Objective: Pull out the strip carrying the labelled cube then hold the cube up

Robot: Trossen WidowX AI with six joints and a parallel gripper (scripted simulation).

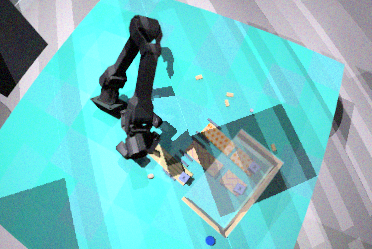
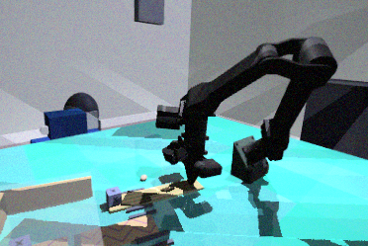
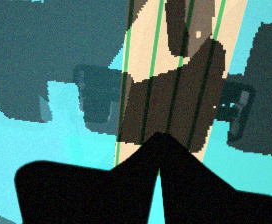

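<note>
My gripper tip is now 90 mm short of the strip and 30 mm to the left of it. From my gripper tip the other things lie so: blue disc (360 mm ahead, 240 mm to the right); then tan bit (240 mm ahead, 310 mm to the left).
</note>
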